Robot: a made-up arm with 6 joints.
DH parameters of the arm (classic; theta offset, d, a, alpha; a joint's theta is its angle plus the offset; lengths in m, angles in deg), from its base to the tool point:
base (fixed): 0 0 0 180
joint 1: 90 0.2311 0.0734 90
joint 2: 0 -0.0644 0.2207 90
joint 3: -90 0.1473 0.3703 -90
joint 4: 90 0.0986 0.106 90
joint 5: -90 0.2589 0.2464 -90
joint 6: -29.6 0 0.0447 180
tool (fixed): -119.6 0.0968 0 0
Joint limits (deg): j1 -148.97..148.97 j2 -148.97..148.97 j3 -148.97..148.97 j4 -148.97..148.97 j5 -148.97..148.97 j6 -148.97..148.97
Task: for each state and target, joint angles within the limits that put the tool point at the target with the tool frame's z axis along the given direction. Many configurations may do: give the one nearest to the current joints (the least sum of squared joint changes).
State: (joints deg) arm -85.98 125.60 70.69 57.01 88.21 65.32
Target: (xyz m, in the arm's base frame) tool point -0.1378 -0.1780 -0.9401 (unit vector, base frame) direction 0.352 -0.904 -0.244
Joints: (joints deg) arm -74.36 87.05 91.29 24.22 51.38 59.82
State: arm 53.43 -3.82 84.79 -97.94 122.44 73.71
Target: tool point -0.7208 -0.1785 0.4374 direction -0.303 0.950 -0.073
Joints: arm 73.67 -9.62 97.15 -123.89 82.17 66.76
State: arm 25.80 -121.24 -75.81 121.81 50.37 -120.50
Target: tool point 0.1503 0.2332 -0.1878 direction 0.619 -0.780 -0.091
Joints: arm 42.08 -129.24 -82.65 145.84 85.18 -118.93
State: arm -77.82 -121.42 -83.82 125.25 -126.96 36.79
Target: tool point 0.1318 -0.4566 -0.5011 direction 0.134 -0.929 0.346
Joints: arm -94.60 -79.23 -67.29 80.15 -87.80 34.96
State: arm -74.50 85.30 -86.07 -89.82 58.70 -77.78
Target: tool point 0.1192 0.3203 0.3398 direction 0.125 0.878 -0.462
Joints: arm -100.15 62.32 -115.86 -74.98 83.05 -71.23
